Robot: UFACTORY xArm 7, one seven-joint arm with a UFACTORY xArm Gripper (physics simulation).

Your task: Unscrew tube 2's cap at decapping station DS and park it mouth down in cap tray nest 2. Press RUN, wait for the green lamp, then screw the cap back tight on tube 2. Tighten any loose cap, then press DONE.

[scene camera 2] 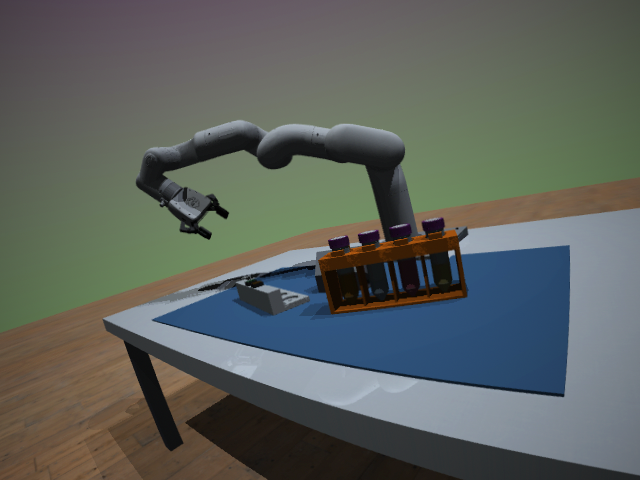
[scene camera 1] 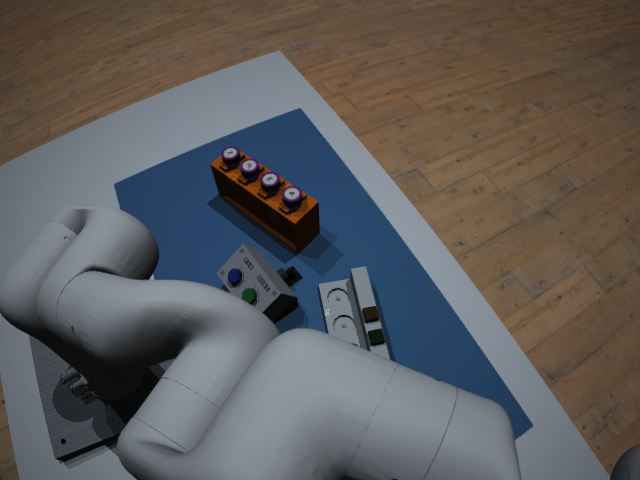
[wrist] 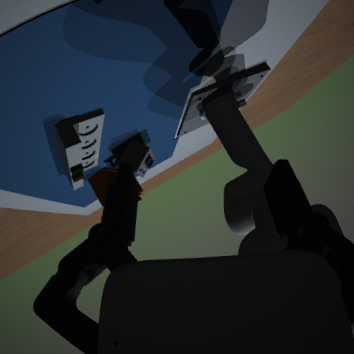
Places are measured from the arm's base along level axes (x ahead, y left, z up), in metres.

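Pixels of known places: gripper, between the fingertips: [scene camera 2: 219, 226] [wrist: 203, 175]; arm's base, origin of its link: [wrist: 216, 104].
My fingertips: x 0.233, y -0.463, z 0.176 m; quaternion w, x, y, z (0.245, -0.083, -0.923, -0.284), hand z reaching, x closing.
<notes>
Ahead of a thing's pixels: the offset from my fingertips to its top centre. "pt": to the spot under its first point. Level surfaces: height alone.
My gripper [scene camera 2: 214, 223] [wrist: 203, 175] is open and empty, high above the table's far end, left of the cap tray in scene camera 2; it does not show in scene camera 1. Several purple-capped tubes stand upright in the orange rack {0.166 m ahead, 0.573 m left, 0.088 m down} [scene camera 1: 308, 227] [scene camera 2: 382, 254] [wrist: 102, 187]. Tube 2's cap {0.160 m ahead, 0.598 m left, 0.069 m down} [scene camera 1: 249, 168] [scene camera 2: 400, 230] is on its tube, second from the far-left end in scene camera 1. The cap tray {0.137 m ahead, 0.266 m left, 0.137 m down} [scene camera 1: 361, 289] [scene camera 2: 258, 299] [wrist: 75, 159] has two visible empty nests in scene camera 1; the arm hides the rest. Its green lamp {0.153 m ahead, 0.235 m left, 0.137 m down} [scene camera 1: 375, 336] looks dark.
A grey button box {0.055 m ahead, 0.430 m left, 0.107 m down} [scene camera 1: 268, 284] [wrist: 131, 150] with a blue button {0.033 m ahead, 0.452 m left, 0.116 m down} [scene camera 1: 234, 276] and a green button {0.033 m ahead, 0.407 m left, 0.116 m down} [scene camera 1: 249, 296] stands between rack and arm. A small black fixture {pt 0.121 m ahead, 0.426 m left, 0.181 m down} [scene camera 1: 290, 275] sits beside it. The blue mat {0.191 m down} [scene camera 1: 310, 149] [scene camera 2: 465, 351] lies on the white table {0.193 m down} [scene camera 1: 258, 82].
</notes>
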